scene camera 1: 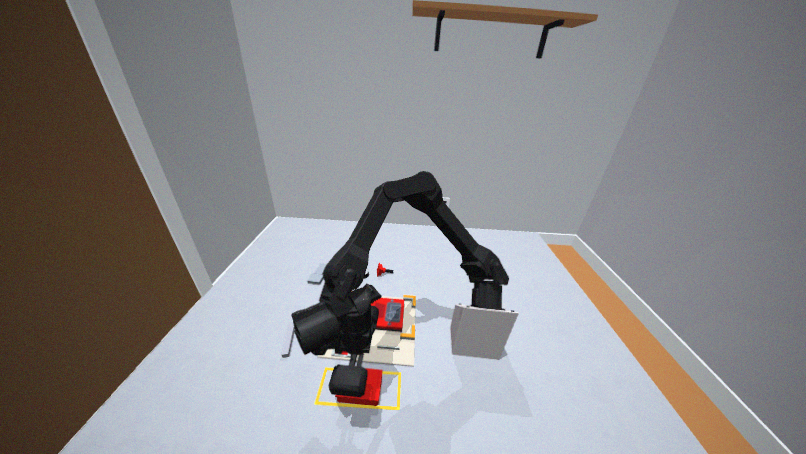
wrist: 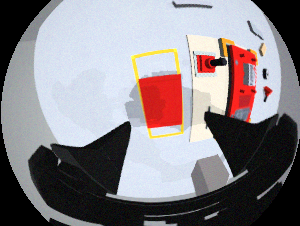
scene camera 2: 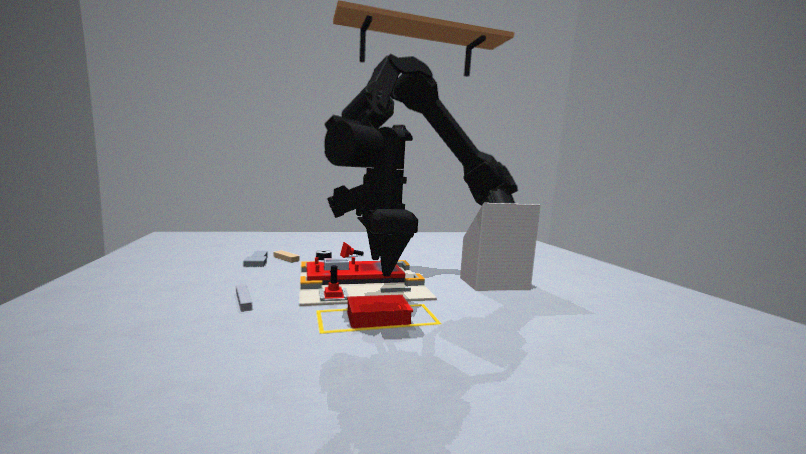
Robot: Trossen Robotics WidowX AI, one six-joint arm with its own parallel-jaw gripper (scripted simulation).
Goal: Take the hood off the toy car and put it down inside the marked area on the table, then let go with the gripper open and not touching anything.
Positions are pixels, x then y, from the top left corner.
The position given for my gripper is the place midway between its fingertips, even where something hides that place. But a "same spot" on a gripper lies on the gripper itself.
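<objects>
I can see my gripper in the wrist view [168, 120], and scene camera 1 and scene camera 2 show it as well. On my gripper, [scene camera 1: 348, 380] and [scene camera 2: 397, 211] are the same spot. There is a toy car too, visible in scene camera 1 [391, 311], in the wrist view and in scene camera 2. For the toy car, [wrist: 240, 98] and [scene camera 2: 365, 270] are one spot.
</objects>
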